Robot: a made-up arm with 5 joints.
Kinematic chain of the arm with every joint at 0, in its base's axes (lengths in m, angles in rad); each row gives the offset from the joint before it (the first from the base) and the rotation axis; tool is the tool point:
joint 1: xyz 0 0 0.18 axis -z
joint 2: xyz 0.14 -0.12 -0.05 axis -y
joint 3: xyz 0 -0.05 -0.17 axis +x
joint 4: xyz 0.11 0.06 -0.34 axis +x
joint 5: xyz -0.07 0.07 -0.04 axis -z
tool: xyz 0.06 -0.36 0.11
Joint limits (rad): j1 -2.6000..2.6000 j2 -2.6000..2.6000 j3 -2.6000..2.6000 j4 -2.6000..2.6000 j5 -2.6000..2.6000
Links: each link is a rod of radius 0.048 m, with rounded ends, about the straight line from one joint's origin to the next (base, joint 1, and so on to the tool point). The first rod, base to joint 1, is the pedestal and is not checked.
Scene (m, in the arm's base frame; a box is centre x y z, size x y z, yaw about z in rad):
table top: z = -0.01
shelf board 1: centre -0.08 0.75 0.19 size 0.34 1 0.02 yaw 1.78
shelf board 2: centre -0.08 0.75 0.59 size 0.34 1 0.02 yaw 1.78
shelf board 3: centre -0.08 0.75 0.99 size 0.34 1 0.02 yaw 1.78
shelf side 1: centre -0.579 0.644 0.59 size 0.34 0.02 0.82 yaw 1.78
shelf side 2: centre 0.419 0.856 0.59 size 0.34 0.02 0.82 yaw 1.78
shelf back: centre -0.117 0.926 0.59 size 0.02 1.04 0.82 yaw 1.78
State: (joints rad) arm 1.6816 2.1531 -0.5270 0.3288 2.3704
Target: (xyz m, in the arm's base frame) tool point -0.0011 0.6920 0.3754
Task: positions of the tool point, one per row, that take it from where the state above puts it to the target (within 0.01 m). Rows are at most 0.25 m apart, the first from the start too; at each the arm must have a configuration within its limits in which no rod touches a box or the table.
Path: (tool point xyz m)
1: 0.1500 -0.6699 0.2069
2: 0.3569 -0.5905 0.2303
3: 0.5281 -0.4480 0.2529
4: 0.6448 -0.2572 0.2744
5: 0.6941 -0.0383 0.2949
6: 0.6703 0.1853 0.3141
7: 0.5758 0.3895 0.3318
8: 0.4205 0.5526 0.3480
9: 0.2211 0.6571 0.3626
10: -0.0011 0.6920 0.3754

